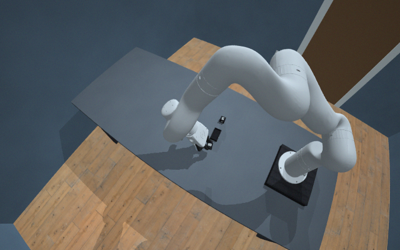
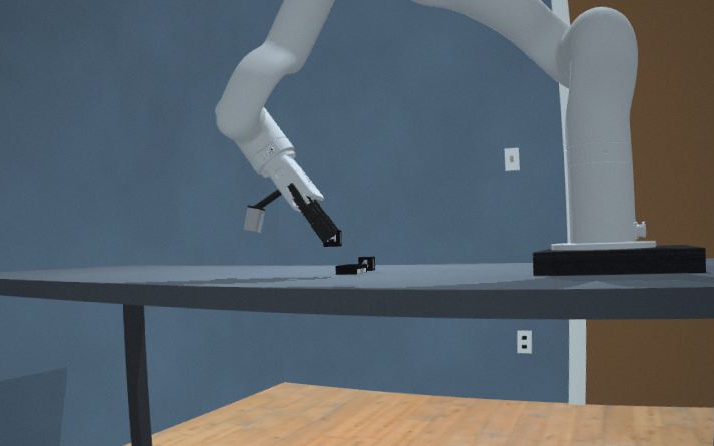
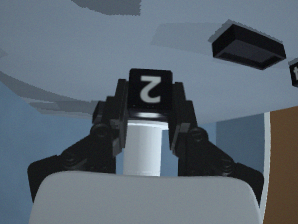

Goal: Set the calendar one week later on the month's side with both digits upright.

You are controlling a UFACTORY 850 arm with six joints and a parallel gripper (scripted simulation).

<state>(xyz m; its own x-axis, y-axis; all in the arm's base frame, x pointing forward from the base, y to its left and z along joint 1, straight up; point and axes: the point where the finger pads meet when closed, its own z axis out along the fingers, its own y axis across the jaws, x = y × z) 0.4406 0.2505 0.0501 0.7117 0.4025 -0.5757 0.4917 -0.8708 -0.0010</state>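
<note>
Now: hand 110 mm to the left of the black tray, 80 mm above it and 20 mm short of it. The rest, counted from my hand: calendar cube: 20 mm below, 10 mm to the right, 10 mm behind.
</note>
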